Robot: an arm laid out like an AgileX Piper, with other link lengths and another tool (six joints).
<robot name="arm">
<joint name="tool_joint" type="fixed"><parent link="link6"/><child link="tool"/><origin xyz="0.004 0.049 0.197" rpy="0 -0.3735 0.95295"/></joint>
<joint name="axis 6" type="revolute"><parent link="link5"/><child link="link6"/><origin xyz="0 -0.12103 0" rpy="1.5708 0 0"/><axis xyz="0 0 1"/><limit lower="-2.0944" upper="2.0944"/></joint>
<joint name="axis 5" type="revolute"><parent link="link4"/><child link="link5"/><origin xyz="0 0 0" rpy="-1.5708 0 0"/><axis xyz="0 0 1"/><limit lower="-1.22" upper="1.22"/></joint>
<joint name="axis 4" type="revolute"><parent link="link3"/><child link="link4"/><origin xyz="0.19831 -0.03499 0" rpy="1.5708 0 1.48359"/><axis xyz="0 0 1"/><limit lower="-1.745" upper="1.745"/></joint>
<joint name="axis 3" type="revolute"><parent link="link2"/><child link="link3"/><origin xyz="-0.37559 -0.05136 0" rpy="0 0 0"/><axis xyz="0 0 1"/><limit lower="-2.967" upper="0"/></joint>
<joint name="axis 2" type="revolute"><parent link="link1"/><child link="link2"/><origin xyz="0 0 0" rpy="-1.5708 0 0"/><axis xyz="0 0 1"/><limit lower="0" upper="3.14"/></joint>
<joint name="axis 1" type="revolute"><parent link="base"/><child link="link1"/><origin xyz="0 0 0.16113" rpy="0 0 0"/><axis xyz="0 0 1"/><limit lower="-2.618" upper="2.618"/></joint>
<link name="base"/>
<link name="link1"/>
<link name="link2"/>
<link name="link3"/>
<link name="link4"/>
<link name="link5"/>
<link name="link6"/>
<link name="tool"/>
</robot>
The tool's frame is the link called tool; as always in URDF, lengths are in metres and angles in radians.
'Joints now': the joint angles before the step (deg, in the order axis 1, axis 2, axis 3, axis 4, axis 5, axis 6). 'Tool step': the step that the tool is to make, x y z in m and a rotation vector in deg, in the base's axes. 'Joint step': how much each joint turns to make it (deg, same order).
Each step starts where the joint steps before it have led.
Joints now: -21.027, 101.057, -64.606, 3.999, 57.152, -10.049
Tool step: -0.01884, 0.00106, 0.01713, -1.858, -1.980, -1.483
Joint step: -0.001, -5.816, 3.462, -1.294, -0.265, 2.126
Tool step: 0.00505, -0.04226, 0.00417, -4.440, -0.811, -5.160
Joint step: -3.023, 0.000, -2.039, -4.750, -0.433, 4.390
